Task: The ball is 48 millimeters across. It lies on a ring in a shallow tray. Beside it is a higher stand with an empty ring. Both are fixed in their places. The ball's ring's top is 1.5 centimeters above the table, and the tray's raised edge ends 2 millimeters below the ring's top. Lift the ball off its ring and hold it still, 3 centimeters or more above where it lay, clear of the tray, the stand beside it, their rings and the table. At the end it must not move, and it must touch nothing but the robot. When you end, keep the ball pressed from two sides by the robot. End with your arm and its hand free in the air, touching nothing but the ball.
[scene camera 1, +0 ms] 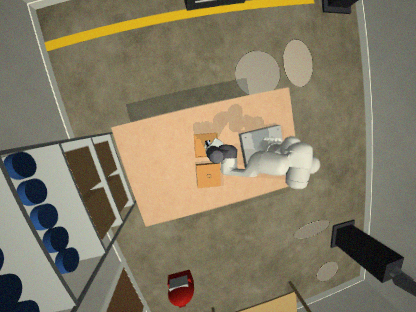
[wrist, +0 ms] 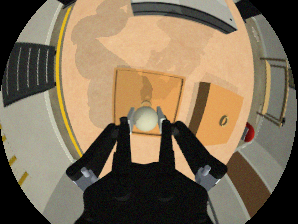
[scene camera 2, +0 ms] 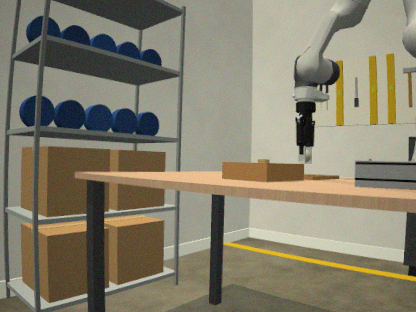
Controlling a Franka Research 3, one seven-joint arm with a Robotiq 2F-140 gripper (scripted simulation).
Note:
The pictures show: my gripper and a stand.
My gripper also shows in the wrist view.

